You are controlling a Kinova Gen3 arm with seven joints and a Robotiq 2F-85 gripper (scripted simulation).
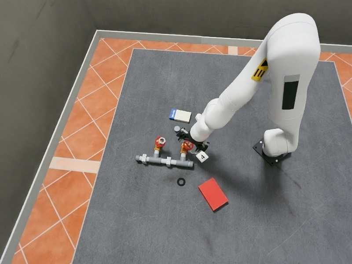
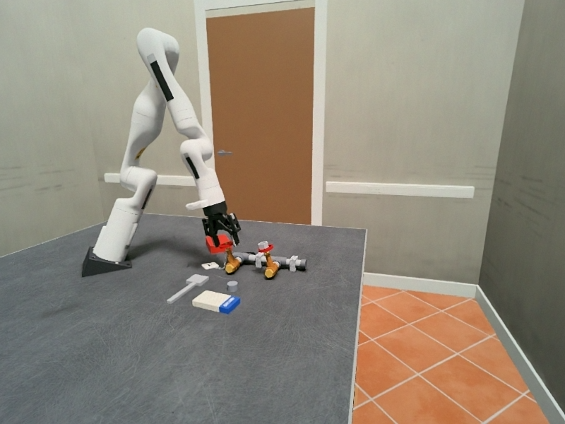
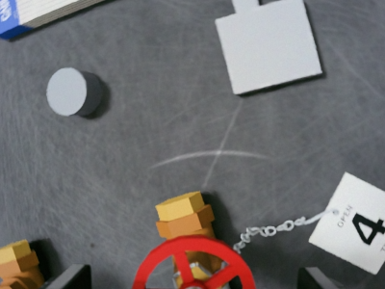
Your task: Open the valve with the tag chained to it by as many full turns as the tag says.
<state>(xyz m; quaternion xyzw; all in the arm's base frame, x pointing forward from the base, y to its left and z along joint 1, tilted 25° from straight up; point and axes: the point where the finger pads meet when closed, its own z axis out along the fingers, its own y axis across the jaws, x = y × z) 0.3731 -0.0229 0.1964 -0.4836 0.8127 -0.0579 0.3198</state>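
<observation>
Now: the white tag 7 cm behind my hand, 2 cm to the left of it and 9 cm below it. The rest, counted from my hand: grey paddle (6 cm behind, 13 cm to the right, 9 cm below); then blue box (5 cm ahead, 21 cm to the right, 8 cm below); then red block (12 cm behind, 20 cm to the left, 8 cm below).
</observation>
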